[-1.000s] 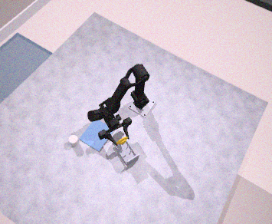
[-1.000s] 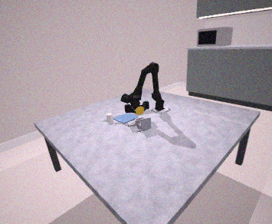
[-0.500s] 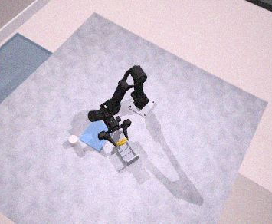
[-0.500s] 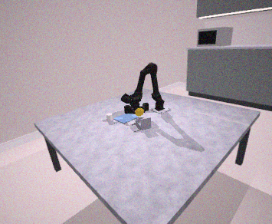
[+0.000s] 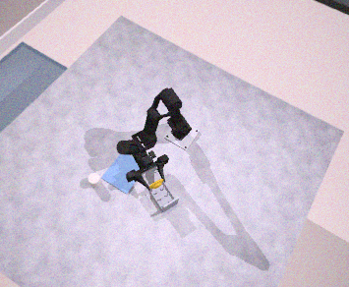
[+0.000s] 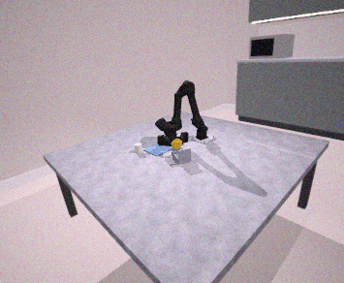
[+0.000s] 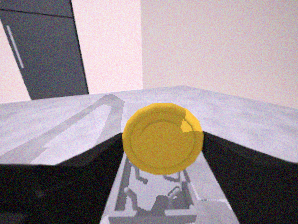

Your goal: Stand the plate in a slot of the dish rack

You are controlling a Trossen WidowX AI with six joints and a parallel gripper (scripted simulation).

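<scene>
Right now the grey dish rack is 50 mm below my gripper tip and 30 mm to the left of it. The rest, counted from my gripper tip: blue utensil 210 mm to the right, 80 mm behind, 70 mm below; light blue mat 160 mm to the right, 70 mm below, 30 mm ahead; yellow plate 10 mm to the right.
</scene>
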